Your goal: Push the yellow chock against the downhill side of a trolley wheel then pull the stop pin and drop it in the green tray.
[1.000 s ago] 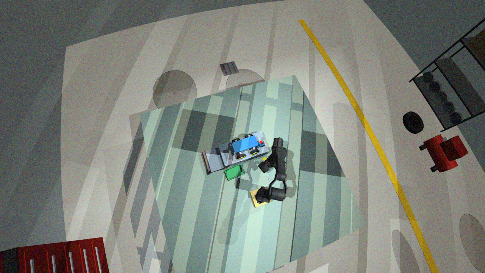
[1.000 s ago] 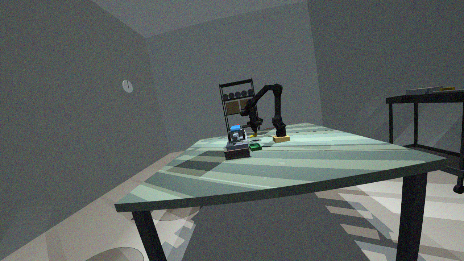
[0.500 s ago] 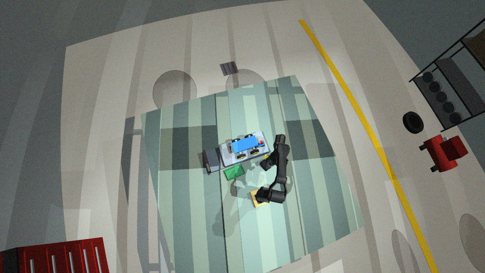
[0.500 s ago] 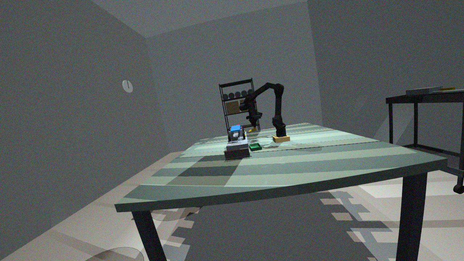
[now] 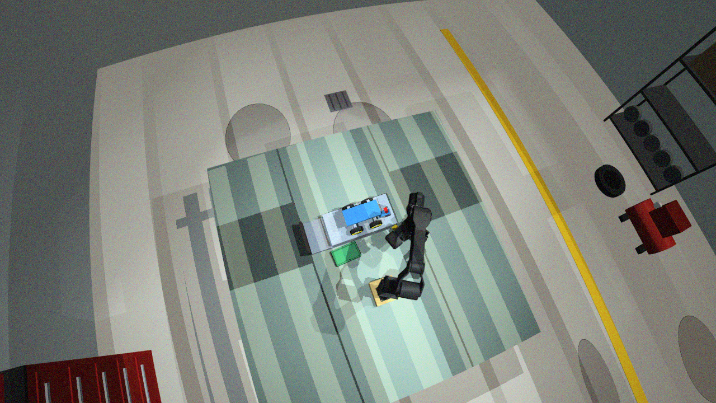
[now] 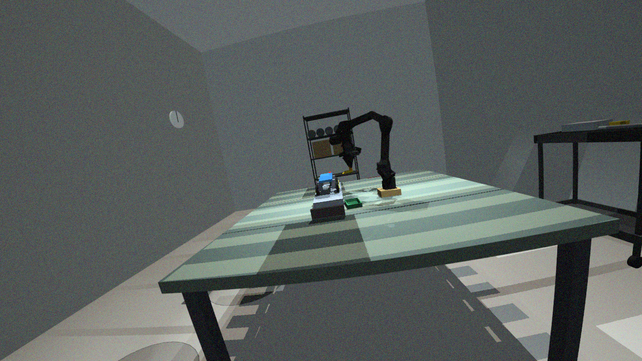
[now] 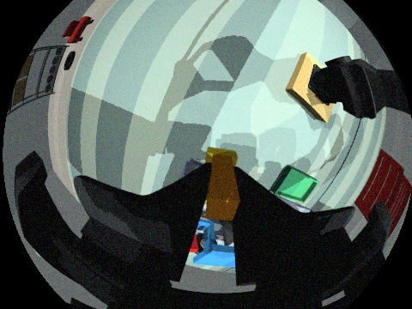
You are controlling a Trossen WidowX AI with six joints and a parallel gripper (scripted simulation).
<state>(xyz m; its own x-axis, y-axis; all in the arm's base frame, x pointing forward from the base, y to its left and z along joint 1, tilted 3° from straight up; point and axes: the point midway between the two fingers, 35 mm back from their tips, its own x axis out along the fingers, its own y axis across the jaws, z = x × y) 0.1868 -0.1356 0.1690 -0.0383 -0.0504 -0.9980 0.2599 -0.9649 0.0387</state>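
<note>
My gripper tip is now 2 cm short of the yellow chock, 1 cm to the right of it and 1 cm above it. From my gripper tip the other things lie so: blue trolley: 16 cm ahead, 11 cm to the left, 5 cm below; red-headed stop pin: 13 cm ahead, 4 cm below, 1 cm to the left; grey ramp: 16 cm ahead, 12 cm to the left, 12 cm below.
</note>
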